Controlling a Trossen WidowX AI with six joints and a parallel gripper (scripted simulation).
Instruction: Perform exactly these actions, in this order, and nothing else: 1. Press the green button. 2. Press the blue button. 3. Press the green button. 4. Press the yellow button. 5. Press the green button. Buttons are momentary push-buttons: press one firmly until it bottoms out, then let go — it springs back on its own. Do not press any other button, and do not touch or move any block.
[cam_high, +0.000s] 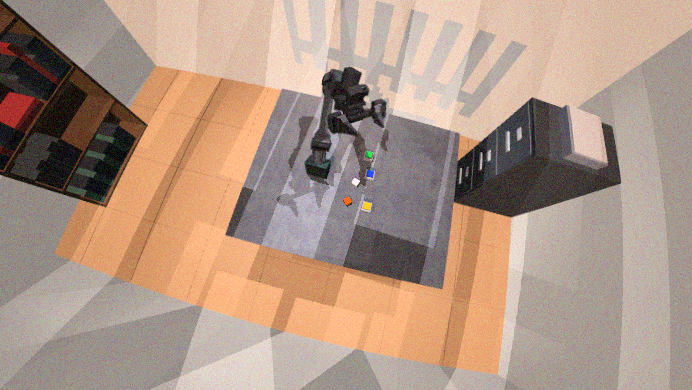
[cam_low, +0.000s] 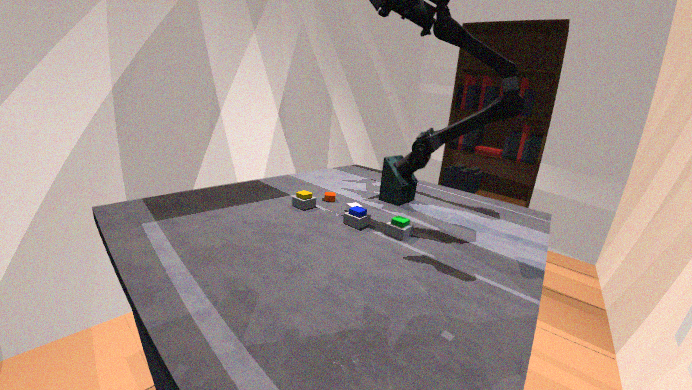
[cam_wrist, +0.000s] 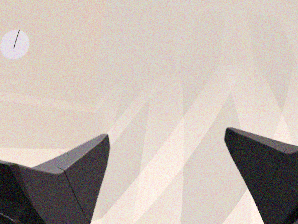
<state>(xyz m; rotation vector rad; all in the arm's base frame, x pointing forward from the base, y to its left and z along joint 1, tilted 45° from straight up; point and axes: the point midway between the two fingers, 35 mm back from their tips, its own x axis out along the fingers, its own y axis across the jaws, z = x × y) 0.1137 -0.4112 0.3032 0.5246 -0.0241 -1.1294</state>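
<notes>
My gripper tip is 57 cm above the green button, 21 cm to the right of it and 6 cm short of it. Round my gripper tip: blue button: 57 cm below, 11 cm to the left, 8 cm ahead; then orange block: 59 cm below, 5 cm to the right, 1 cm behind; then yellow button: 57 cm below, 8 cm ahead, 7 cm to the right.
</notes>
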